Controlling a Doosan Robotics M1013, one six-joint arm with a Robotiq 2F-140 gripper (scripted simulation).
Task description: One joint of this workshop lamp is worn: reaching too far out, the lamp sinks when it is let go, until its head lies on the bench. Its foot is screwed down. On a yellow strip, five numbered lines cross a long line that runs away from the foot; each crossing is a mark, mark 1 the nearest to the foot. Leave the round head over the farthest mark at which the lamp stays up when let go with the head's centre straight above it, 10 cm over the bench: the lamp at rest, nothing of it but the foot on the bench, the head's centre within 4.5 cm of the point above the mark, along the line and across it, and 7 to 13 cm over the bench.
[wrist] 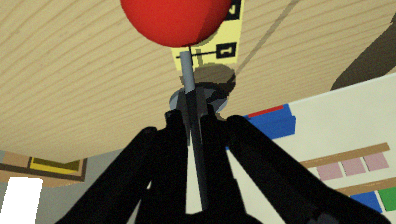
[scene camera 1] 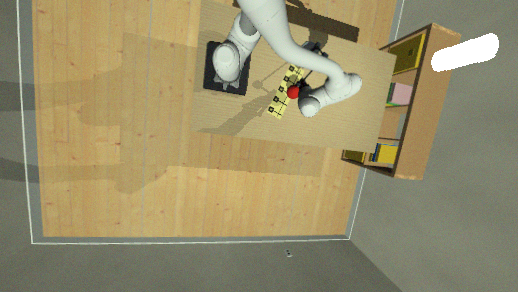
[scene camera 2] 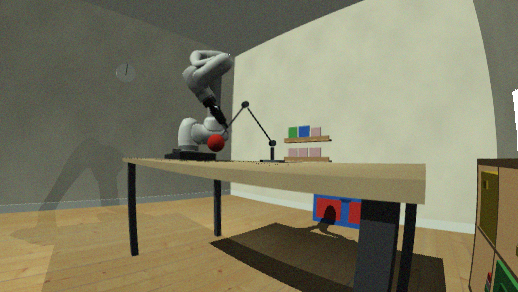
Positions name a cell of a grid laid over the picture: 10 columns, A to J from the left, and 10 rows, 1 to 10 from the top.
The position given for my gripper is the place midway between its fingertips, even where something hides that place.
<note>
In view: my gripper (wrist: E5) and a yellow strip (scene camera 1: F4).
</note>
